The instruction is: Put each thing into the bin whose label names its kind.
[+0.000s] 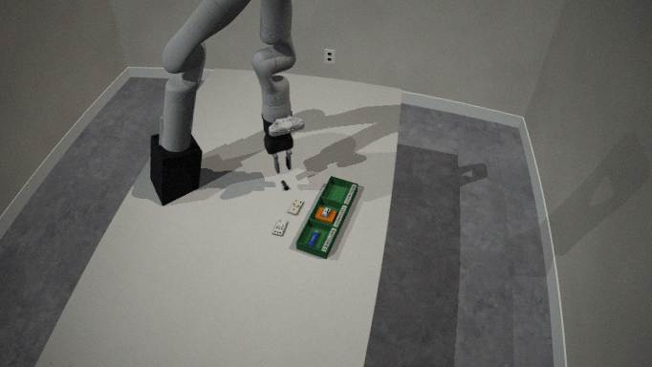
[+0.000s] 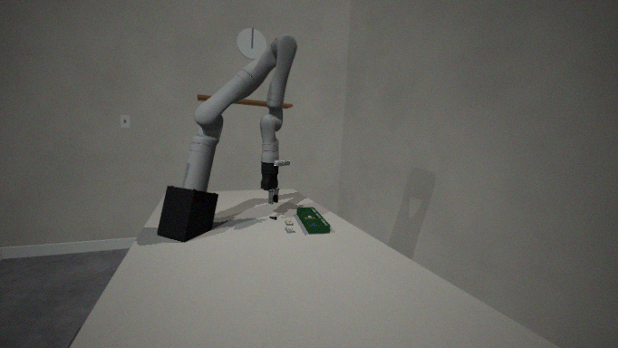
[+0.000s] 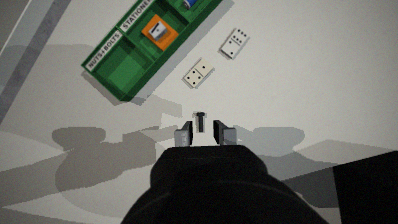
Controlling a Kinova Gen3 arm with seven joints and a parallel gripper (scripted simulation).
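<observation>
My hand is 90 mm above the black bolt. Also, from my hand: green three-part bin 150 mm ahead, 100 mm to the right, 80 mm below; grey piece 140 mm ahead, 90 mm to the right, 70 mm below; orange flat block 140 mm ahead, 100 mm to the right, 80 mm below.
</observation>
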